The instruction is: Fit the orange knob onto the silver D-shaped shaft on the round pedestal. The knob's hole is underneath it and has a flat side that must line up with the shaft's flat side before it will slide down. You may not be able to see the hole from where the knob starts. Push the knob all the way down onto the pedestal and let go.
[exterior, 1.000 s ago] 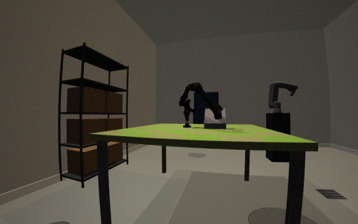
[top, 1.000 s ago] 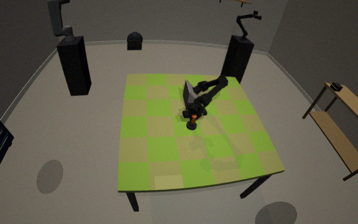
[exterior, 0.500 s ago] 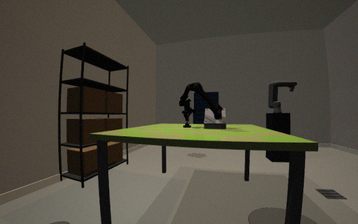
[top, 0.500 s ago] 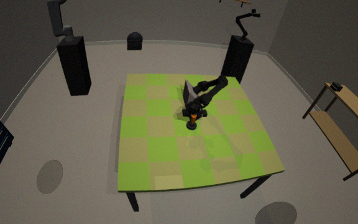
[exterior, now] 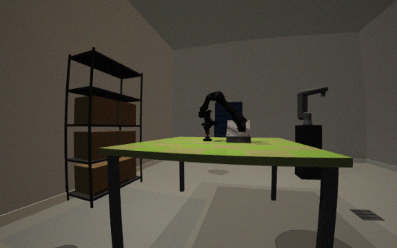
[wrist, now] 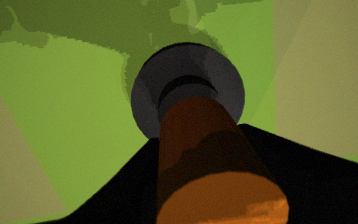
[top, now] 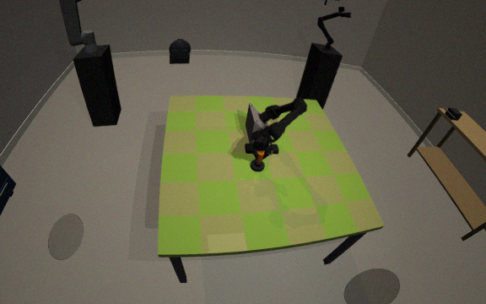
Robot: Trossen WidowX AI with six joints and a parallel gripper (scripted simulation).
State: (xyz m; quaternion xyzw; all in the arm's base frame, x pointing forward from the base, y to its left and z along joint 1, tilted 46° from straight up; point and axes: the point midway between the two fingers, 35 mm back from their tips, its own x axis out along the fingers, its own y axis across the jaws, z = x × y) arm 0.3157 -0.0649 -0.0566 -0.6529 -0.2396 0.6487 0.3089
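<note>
Right now my gripper tip is 3 cm below the orange knob. Also, from my gripper tip: round pedestal (4 cm below).
</note>
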